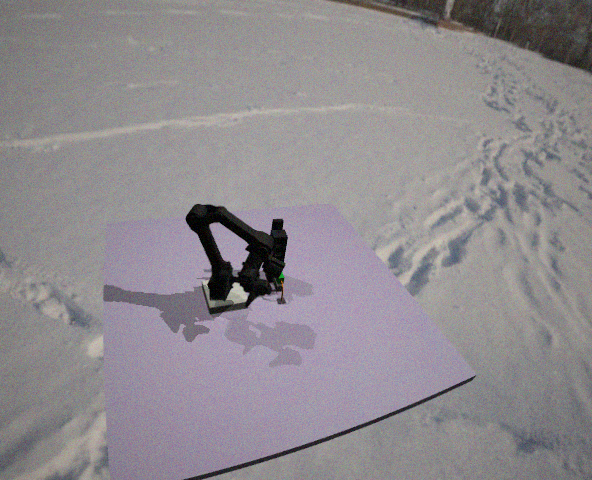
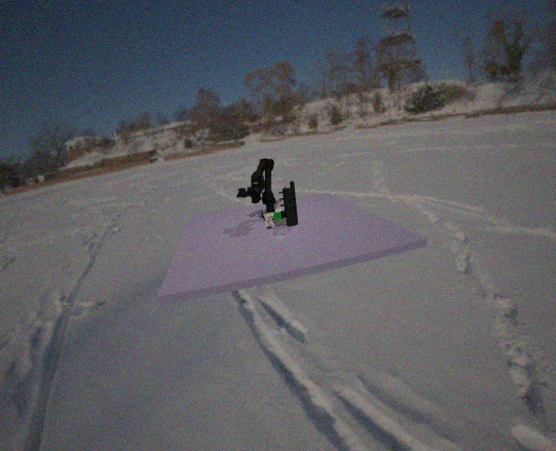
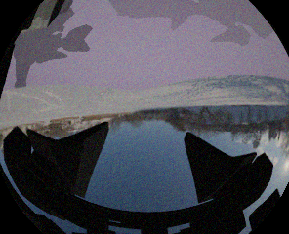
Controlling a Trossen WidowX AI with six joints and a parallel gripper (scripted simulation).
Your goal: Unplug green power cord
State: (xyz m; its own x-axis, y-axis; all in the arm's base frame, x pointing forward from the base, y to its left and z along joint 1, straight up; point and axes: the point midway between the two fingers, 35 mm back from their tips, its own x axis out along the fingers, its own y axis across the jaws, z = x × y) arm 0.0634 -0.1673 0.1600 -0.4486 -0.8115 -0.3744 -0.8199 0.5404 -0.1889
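Right now the green plug is 260 mm to the left of my gripper tip, 200 mm ahead of it and 100 mm below it.
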